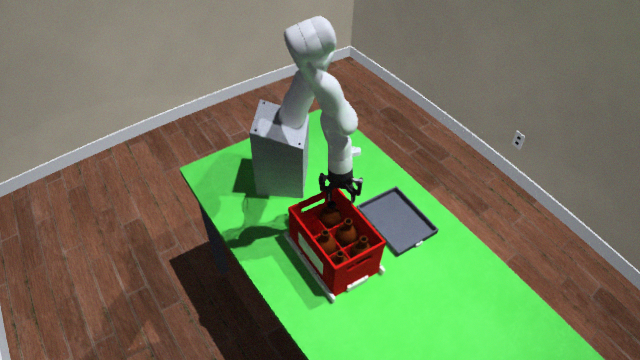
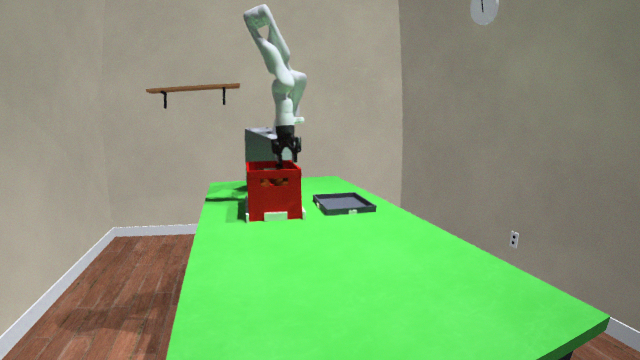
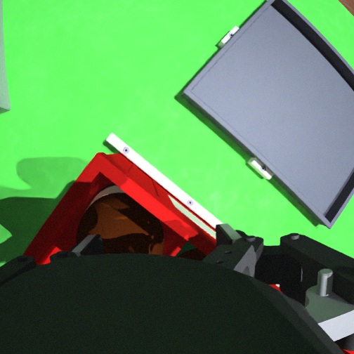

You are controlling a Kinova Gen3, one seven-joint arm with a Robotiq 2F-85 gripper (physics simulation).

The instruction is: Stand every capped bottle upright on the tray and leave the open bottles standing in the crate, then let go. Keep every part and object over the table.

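Where they show: gripper, between the fingertips: (image 1: 341, 200) (image 2: 287, 163); arm's base, origin of its link: (image 1: 291, 119).
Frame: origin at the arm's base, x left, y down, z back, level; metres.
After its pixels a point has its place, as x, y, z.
Observation:
A red crate (image 1: 359, 269) {-0.032, 0.179, -0.559} (image 2: 265, 200) {-0.068, 0.199, -0.562} (image 3: 135, 192) stands upright on the table and holds several brown bottles. The bottle nearest the robot base (image 1: 330, 216) (image 3: 120, 217) has a dark top; whether that is a cap is hard to tell. Other bottles (image 1: 346, 231) {-0.010, 0.143, -0.433} (image 1: 327, 242) {-0.085, 0.144, -0.443} (image 1: 360, 245) {-0.004, 0.130, -0.508} stand upright in their compartments, as does one partly hidden bottle (image 1: 340, 258) {-0.090, 0.114, -0.531}. The grey tray (image 1: 400, 220) {0.247, 0.266, -0.404} (image 2: 345, 202) {0.253, 0.266, -0.366} (image 3: 280, 95) lies flat beside the crate and is empty. My gripper (image 1: 341, 197) {0.019, 0.104, -0.340} (image 2: 287, 162) {0.019, 0.104, -0.340} (image 3: 158, 246) is open and empty at the crate's base-side end, one finger close to the dark-topped bottle's neck.
The grey robot pedestal (image 1: 280, 165) {-0.090, 0.105, -0.100} (image 2: 257, 145) {-0.111, 0.043, -0.087} stands behind the crate. White strips (image 1: 357, 283) {-0.039, 0.243, -0.570} (image 2: 275, 216) {-0.036, 0.254, -0.571} (image 3: 165, 182) run along the crate's foot. The green table (image 1: 450, 300) {0.210, 0.271, -0.766} (image 2: 325, 280) {0.063, 0.271, -1.033} (image 3: 60, 75) has a near left edge beside the crate.

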